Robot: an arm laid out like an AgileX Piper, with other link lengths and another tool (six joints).
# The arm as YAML. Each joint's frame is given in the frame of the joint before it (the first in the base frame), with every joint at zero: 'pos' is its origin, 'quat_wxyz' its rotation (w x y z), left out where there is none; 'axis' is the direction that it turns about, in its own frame. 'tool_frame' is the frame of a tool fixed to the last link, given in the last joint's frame.
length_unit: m
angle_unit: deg
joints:
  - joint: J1
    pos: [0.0, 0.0, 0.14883]
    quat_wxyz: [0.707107, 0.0, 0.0, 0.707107]
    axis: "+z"
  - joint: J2
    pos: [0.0, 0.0, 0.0]
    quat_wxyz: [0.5, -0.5, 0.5, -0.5]
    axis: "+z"
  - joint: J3
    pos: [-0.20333, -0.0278, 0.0]
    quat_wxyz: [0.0, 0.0, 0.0, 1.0]
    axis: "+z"
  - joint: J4
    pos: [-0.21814, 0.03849, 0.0]
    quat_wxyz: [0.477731, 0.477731, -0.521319, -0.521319]
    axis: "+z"
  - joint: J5
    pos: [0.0, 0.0, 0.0]
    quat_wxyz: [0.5, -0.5, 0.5, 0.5]
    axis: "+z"
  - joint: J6
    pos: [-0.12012, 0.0, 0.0]
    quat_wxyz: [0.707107, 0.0, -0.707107, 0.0]
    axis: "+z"
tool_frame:
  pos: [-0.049, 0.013, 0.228]
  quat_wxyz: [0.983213, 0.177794, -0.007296, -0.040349]
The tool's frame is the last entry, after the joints.
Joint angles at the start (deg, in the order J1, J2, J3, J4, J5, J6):
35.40 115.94 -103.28 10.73 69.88 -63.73
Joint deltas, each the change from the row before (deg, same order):
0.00 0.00 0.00 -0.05 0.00 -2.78
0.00 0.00 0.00 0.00 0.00 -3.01
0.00 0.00 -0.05 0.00 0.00 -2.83
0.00 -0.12 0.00 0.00 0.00 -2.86
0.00 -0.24 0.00 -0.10 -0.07 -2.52
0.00 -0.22 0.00 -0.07 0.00 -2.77
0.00 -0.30 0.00 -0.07 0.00 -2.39
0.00 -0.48 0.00 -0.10 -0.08 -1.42
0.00 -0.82 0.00 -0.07 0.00 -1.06
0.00 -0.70 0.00 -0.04 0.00 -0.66
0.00 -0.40 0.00 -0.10 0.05 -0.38
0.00 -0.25 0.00 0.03 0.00 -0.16
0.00 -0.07 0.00 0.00 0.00 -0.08
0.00 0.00 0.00 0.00 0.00 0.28
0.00 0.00 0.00 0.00 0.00 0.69
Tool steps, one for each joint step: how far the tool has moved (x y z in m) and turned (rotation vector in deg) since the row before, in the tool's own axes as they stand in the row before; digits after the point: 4 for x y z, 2 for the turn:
0.0004 0.0020 -0.0008 0.04 -0.99 -2.61
0.0005 0.0024 -0.0009 0.00 -1.05 -2.82
0.0002 0.0024 -0.0011 -0.02 -1.04 -2.64
0.0000 0.0023 -0.0018 -0.03 -1.12 -2.66
-0.0011 0.0015 -0.0025 0.03 -1.20 -2.32
-0.0005 0.0018 -0.0023 0.03 -1.20 -2.58
-0.0009 0.0014 -0.0028 0.03 -1.14 -2.21
-0.0024 0.0002 -0.0038 0.05 -1.06 -1.24
-0.0034 -0.0003 -0.0061 0.01 -1.18 -0.86
-0.0030 -0.0004 -0.0052 0.00 -0.92 -0.50
-0.0014 -0.0006 -0.0027 0.07 -0.49 -0.33
-0.0011 0.0000 -0.0019 -0.04 -0.30 -0.09
-0.0003 0.0000 -0.0005 0.00 -0.10 -0.06
0.0000 -0.0002 0.0001 0.00 0.10 0.26
-0.0001 -0.0006 0.0002 0.00 0.24 0.65

